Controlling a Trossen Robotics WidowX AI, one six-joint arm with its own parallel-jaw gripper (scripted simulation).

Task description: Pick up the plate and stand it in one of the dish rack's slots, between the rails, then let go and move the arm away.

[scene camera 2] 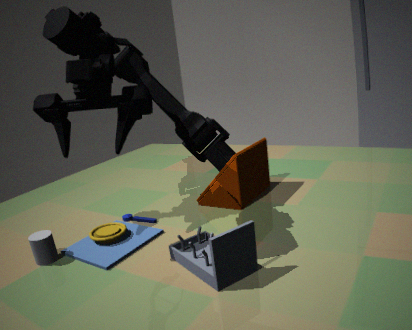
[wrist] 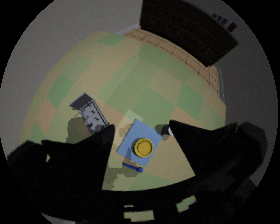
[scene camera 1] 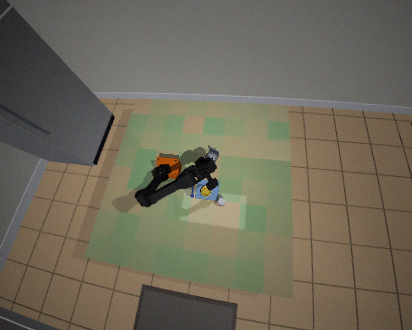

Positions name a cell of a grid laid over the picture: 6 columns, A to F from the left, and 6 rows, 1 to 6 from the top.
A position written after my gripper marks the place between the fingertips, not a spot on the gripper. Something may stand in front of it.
My gripper (scene camera 2: B3) is open and holds nothing. I also see a grey dish rack (scene camera 2: D5) and a cup (scene camera 2: A5).
The grey dish rack is seen too in the wrist view (wrist: B3). My gripper shows as well in the wrist view (wrist: D4).
